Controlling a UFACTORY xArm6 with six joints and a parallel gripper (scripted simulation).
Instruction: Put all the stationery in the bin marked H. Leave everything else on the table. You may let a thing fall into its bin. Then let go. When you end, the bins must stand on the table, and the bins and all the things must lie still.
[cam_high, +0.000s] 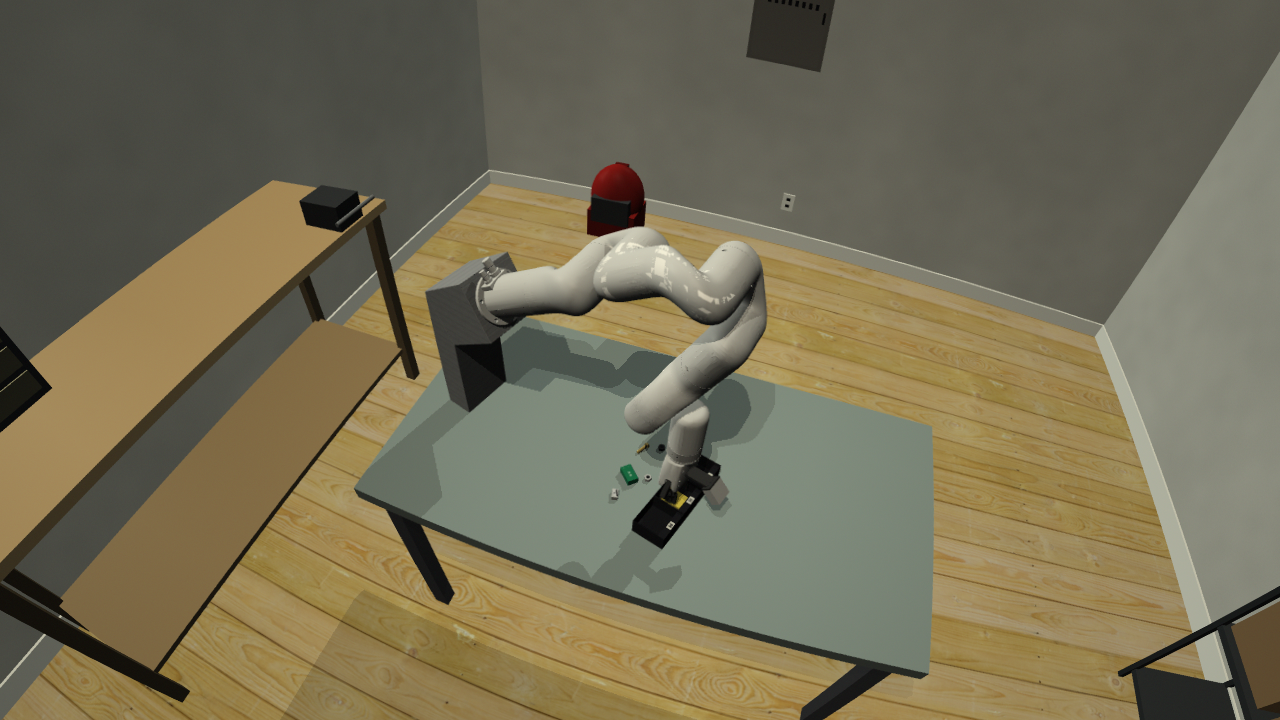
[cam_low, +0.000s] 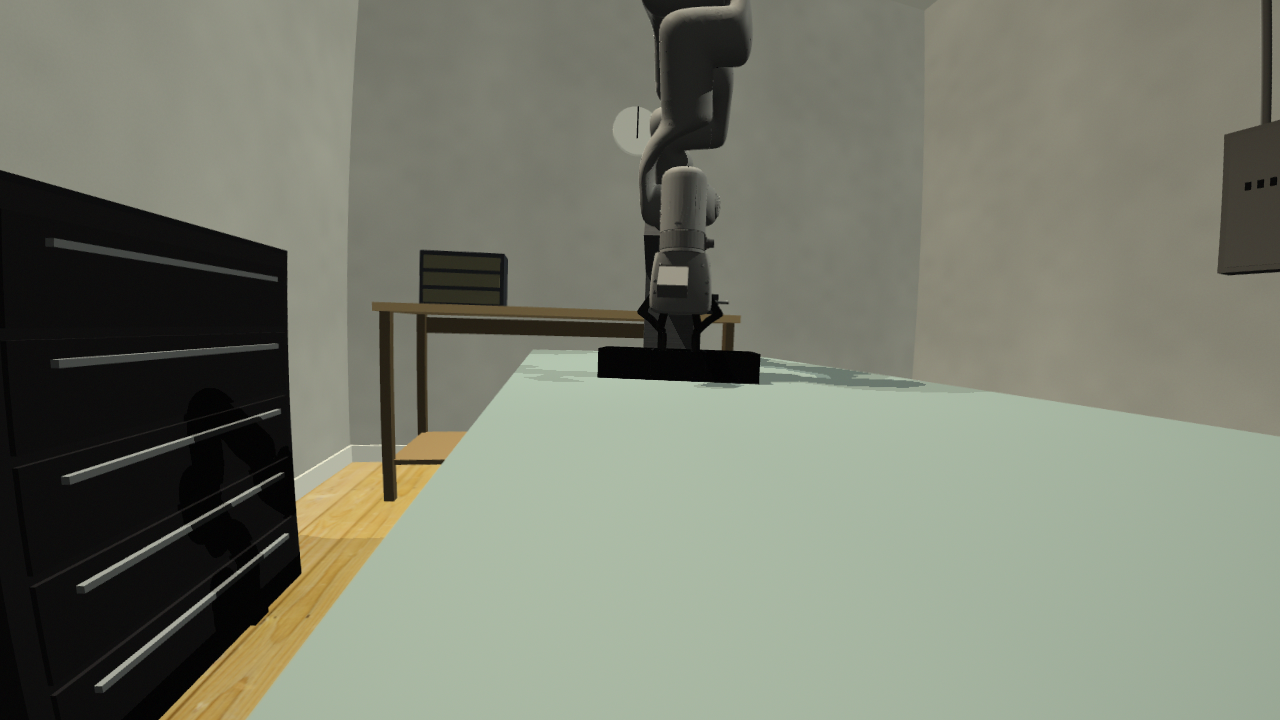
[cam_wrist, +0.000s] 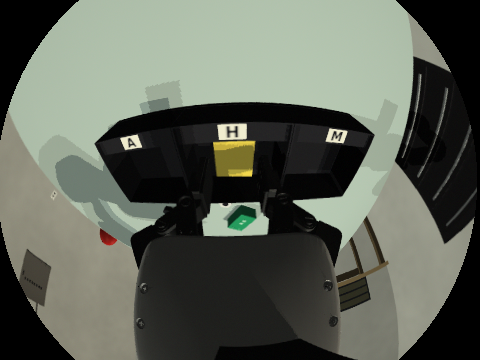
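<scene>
Now: hand 10 mm short of the bin rack and 30 mm above it. Round my hand: green block (130 mm behind, 50 mm to the left, 40 mm below); yellow block (40 mm below); white ring (70 mm behind, 50 mm to the left, 50 mm below).
</scene>
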